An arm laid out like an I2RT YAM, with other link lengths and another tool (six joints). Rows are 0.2 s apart.
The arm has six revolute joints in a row. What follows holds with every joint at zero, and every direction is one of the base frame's.
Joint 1 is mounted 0.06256 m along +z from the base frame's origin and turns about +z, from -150 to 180 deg.
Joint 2 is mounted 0.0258 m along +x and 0.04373 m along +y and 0.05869 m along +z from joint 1 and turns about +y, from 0 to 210 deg.
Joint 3 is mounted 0.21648 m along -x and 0.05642 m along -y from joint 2 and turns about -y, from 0 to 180 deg.
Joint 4 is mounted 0.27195 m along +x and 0.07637 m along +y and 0.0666 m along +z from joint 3 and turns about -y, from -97 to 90 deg.
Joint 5 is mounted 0.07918 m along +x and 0.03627 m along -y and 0.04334 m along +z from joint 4 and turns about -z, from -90 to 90 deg.
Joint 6 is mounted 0.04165 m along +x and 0.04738 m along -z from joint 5 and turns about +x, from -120 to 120 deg.
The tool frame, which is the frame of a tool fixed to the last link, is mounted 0.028 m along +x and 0.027 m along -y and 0.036 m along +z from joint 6; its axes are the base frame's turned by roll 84.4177, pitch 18.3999 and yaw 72.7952 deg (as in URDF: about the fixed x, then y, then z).
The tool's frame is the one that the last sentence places.
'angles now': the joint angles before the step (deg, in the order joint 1, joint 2, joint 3, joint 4, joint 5, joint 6). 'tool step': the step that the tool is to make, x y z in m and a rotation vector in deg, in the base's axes. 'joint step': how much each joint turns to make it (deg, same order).
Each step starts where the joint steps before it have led.
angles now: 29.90 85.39 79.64 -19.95 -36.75 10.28
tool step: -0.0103 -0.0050 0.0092 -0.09 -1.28 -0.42
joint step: 0.24 -2.87 -1.20 -0.87 0.91 -0.45
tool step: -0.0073 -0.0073 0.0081 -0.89 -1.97 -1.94
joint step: 0.04 -2.57 -1.05 -0.80 2.53 -0.95
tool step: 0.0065 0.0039 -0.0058 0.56 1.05 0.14
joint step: -0.02 1.75 0.48 1.21 -0.57 1.03
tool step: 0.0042 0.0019 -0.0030 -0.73 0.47 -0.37
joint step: 0.01 1.31 1.03 -0.62 0.51 -0.24
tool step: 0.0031 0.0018 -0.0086 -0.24 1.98 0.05
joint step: -0.02 1.04 0.02 -0.37 -0.41 0.81
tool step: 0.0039 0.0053 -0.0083 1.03 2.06 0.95
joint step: 0.16 1.52 0.07 1.14 -1.57 1.66
